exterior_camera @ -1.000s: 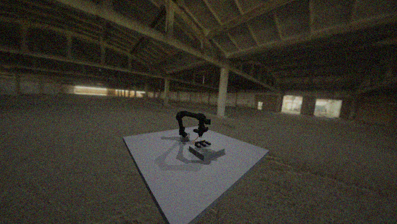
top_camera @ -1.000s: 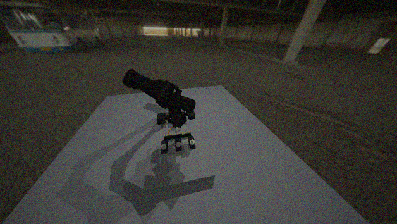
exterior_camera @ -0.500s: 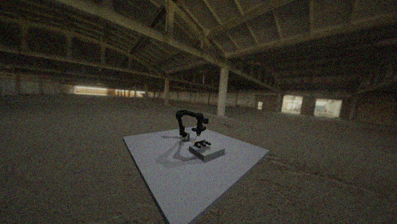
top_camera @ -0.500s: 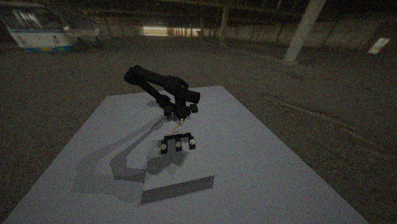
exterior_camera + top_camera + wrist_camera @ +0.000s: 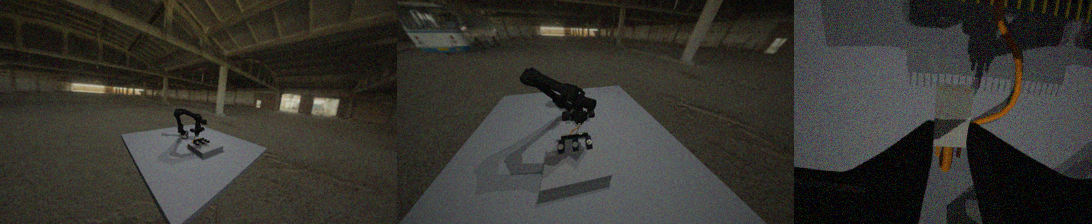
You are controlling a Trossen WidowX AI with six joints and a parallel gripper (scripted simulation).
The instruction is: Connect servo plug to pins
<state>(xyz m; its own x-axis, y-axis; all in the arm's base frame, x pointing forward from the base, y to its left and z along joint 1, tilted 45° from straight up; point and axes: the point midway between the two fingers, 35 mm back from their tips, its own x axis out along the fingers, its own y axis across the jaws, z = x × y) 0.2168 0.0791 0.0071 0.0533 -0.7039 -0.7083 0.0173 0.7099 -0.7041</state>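
Now: the dark bar 8 cm ahead of my gripper tip, 4 cm to the right of it and 1 cm below it. From my gripper tip the other things lie so: black servo block 13 cm ahead, 4 cm to the right, 2 cm below; then printed holder 24 cm ahead, 5 cm below, 4 cm to the right.
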